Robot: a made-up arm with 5 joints.
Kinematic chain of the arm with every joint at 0, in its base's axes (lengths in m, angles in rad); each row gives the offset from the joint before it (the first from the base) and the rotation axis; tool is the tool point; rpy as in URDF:
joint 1: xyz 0.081 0 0.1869 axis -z
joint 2: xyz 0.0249 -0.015 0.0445 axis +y
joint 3: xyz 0.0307 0 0.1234 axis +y
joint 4: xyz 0.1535 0 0.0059 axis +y
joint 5: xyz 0.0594 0.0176 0 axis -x
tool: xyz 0 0 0 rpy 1.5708 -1.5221 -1.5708
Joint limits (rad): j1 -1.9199..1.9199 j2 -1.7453..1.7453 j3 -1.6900..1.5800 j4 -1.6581..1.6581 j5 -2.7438..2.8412
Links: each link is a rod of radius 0.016 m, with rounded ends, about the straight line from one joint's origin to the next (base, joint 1, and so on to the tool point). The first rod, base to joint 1, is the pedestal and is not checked.
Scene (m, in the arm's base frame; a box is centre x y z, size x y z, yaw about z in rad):
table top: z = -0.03
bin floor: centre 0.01 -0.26 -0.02 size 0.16 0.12 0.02 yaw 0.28
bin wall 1: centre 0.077 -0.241 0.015 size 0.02 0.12 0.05 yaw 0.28
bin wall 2: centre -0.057 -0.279 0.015 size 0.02 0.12 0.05 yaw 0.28
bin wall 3: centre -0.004 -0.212 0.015 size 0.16 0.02 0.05 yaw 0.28
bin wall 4: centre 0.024 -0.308 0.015 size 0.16 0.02 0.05 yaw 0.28
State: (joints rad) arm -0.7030 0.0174 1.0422 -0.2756 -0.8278
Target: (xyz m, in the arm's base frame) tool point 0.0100 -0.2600 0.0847
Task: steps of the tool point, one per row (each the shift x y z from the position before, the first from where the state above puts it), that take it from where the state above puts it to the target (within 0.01 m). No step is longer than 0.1 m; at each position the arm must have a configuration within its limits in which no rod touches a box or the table.
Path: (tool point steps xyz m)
1: 0.0409 -0.0368 -0.0050
2: 0.0294 -0.0507 -0.0067
3: 0.0131 -0.0607 -0.0084
4: -0.0064 -0.0650 -0.0099
5: -0.0271 -0.0625 -0.0113
6: -0.0465 -0.0532 -0.0125
7: -0.0622 -0.0376 -0.0135
8: -0.0724 -0.0174 -0.0143
9: -0.0755 0.0055 -0.0150

